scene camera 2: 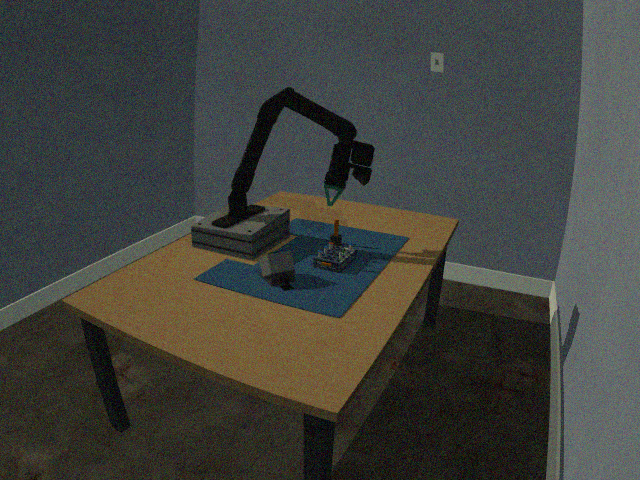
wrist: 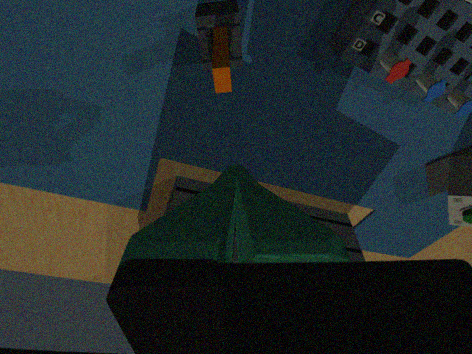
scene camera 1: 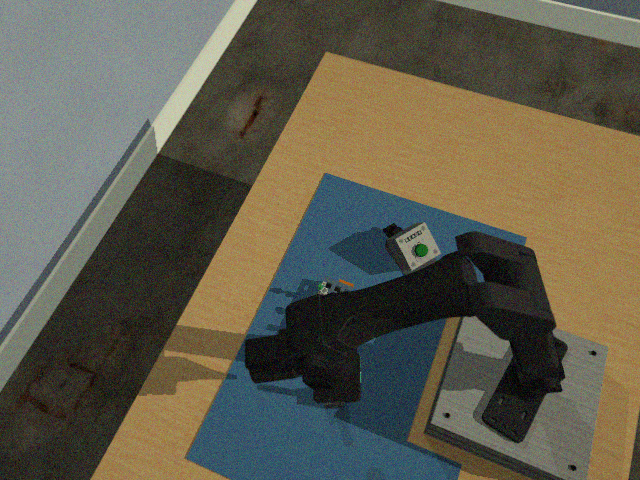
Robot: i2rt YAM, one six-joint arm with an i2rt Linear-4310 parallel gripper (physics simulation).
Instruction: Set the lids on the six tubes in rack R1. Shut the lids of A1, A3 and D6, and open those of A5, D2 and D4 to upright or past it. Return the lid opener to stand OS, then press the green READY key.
Scene:
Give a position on a blue mat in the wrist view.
99, 99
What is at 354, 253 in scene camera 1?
A blue mat.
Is the gripper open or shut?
Shut.

